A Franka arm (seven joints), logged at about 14 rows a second.
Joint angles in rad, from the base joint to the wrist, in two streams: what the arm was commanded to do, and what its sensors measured. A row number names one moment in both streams.
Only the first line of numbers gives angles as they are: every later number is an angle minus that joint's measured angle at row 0.
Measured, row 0:
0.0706, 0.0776, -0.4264, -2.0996, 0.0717, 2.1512, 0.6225
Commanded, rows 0 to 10:
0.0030, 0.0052, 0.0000, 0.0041, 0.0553, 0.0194, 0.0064
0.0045, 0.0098, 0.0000, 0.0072, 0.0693, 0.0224, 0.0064
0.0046, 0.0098, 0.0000, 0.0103, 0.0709, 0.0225, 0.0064
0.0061, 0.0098, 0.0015, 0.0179, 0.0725, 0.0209, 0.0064
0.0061, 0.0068, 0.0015, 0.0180, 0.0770, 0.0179, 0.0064
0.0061, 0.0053, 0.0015, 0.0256, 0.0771, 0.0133, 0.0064
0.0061, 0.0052, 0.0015, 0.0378, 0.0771, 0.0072, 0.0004
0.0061, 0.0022, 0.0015, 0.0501, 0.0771, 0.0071, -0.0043
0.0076, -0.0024, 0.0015, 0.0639, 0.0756, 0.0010, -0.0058
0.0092, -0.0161, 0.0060, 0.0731, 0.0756, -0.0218, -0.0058
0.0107, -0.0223, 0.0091, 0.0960, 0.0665, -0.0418, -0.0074
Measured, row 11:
0.0040, -0.0018, 0.0061, 0.0532, 0.0550, 0.0048, 0.0004
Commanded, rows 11 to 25:
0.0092, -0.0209, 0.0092, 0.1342, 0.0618, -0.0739, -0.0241
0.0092, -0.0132, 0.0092, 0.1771, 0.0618, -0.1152, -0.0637
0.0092, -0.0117, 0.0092, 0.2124, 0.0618, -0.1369, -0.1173
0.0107, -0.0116, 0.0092, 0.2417, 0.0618, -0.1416, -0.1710
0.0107, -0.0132, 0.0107, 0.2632, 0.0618, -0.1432, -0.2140
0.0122, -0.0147, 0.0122, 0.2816, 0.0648, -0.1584, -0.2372
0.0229, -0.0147, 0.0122, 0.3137, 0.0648, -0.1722, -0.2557
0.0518, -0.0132, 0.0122, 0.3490, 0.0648, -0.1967, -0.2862
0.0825, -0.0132, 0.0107, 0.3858, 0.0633, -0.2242, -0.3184
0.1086, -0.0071, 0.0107, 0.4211, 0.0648, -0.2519, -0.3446
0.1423, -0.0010, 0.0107, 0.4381, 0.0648, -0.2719, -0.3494
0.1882, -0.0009, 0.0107, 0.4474, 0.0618, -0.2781, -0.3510
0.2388, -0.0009, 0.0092, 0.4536, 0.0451, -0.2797, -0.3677
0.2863, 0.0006, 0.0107, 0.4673, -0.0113, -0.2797, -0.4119
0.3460, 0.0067, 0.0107, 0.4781, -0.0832, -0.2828, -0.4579
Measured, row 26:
0.2592, -0.0184, 0.0229, 0.4283, 0.0008, -0.2548, -0.3834
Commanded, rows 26 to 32:
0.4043, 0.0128, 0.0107, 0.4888, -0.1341, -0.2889, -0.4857
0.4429, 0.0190, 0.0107, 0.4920, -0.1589, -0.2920, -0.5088
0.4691, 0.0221, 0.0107, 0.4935, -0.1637, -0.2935, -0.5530
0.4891, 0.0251, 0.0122, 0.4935, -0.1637, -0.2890, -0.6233
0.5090, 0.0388, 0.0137, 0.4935, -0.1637, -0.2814, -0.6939
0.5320, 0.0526, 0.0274, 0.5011, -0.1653, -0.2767, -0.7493
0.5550, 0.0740, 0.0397, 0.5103, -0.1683, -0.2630, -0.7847
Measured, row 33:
0.5211, 0.0263, 0.0306, 0.4617, -0.1427, -0.2603, -0.6911
